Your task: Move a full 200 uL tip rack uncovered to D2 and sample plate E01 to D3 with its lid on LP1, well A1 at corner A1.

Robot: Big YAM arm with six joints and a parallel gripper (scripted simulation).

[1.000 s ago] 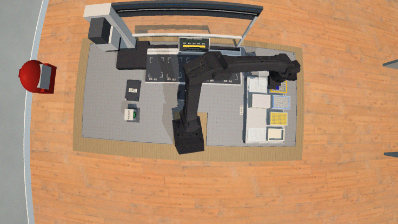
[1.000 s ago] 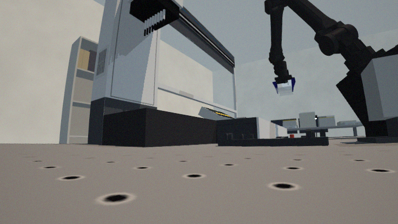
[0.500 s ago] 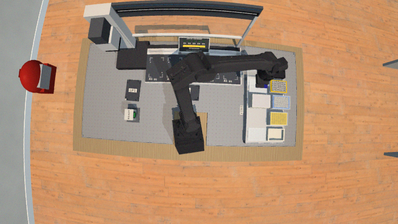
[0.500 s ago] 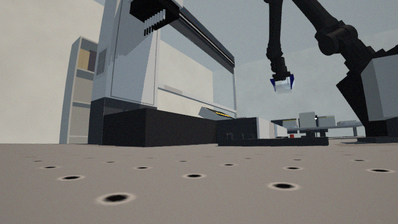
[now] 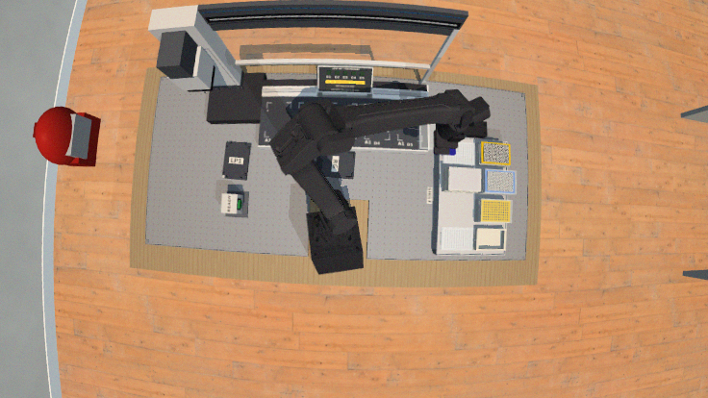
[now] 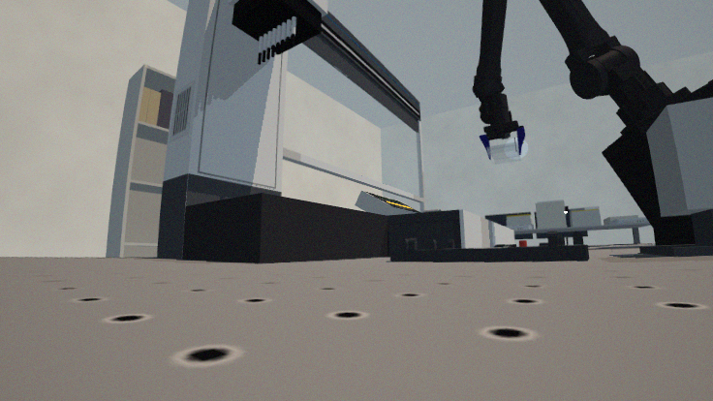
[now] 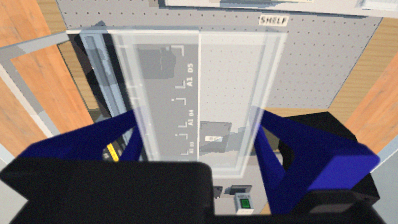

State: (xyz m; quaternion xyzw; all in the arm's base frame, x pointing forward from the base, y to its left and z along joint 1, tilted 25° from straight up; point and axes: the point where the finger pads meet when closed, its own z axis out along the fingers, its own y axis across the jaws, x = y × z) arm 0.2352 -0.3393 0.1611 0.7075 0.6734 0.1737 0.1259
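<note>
Now: the shelf 180 mm behind my hand, 200 mm to the right of it and 240 mm below it. From my hand the other things lie so: clear plate lid 10 mm behind, 140 mm to the right, 220 mm below; then white sealed block 120 mm behind, 140 mm to the right, 170 mm below; then clear tip rack cover 10 mm above.
</note>
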